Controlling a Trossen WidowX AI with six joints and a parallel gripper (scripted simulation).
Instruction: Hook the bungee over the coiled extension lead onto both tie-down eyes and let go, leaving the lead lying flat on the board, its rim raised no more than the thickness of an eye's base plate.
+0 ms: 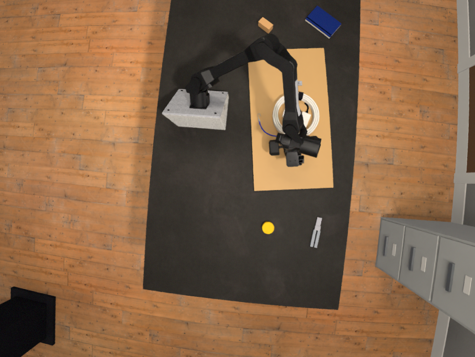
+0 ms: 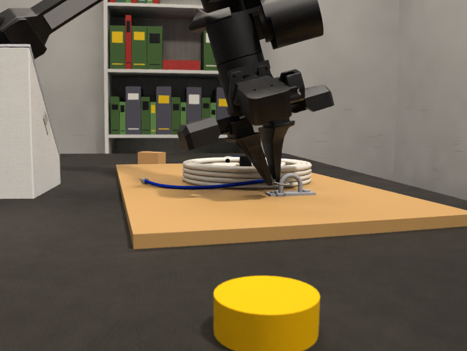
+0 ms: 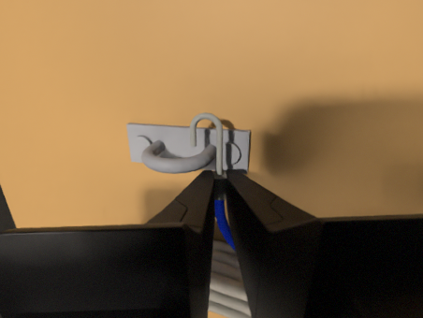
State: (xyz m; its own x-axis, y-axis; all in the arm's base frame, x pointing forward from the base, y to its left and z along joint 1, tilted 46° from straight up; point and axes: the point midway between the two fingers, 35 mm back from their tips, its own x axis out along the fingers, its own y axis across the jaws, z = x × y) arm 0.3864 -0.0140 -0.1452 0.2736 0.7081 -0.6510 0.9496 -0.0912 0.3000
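Now: hand 140 mm to the right of the tan board, 50 mm above it and 20 mm past it. The rest, counted from my hand: block 550 mm to the left, 170 mm behind, 40 mm below; yellow puck 350 mm to the right, 70 mm behind, 50 mm below; grey clip 330 mm to the right, 140 mm ahead, 50 mm below.
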